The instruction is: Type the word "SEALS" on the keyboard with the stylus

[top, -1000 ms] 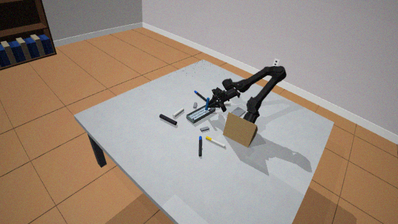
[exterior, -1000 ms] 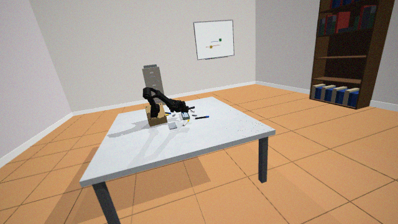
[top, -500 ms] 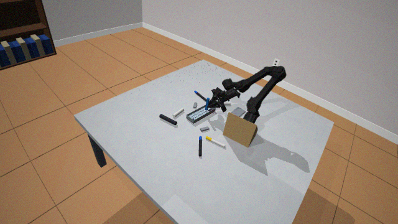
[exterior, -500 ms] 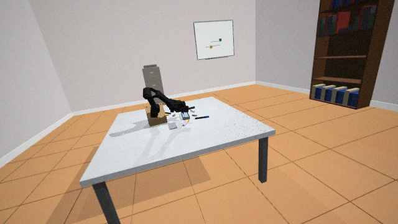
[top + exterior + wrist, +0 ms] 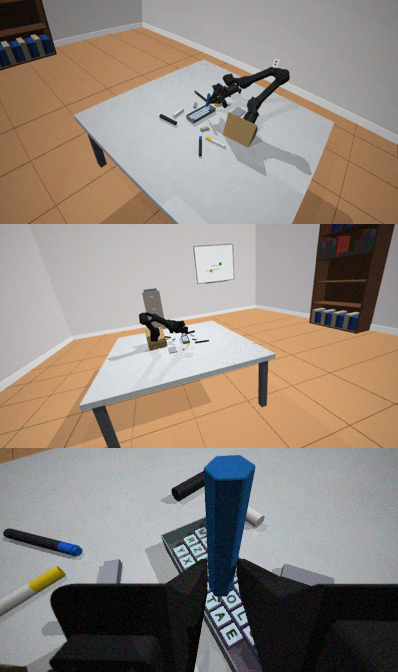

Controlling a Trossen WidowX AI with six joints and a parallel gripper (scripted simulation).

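Now: the b key 9 cm below my gripper tip, 5 cm to the right of it and 2 cm ahead of it. Round my gripper tip: blue stylus: 2 cm below; then white cylinder: 14 cm to the left, 12 cm ahead, 10 cm below; then grey block: 19 cm to the right, 12 cm behind, 10 cm below.
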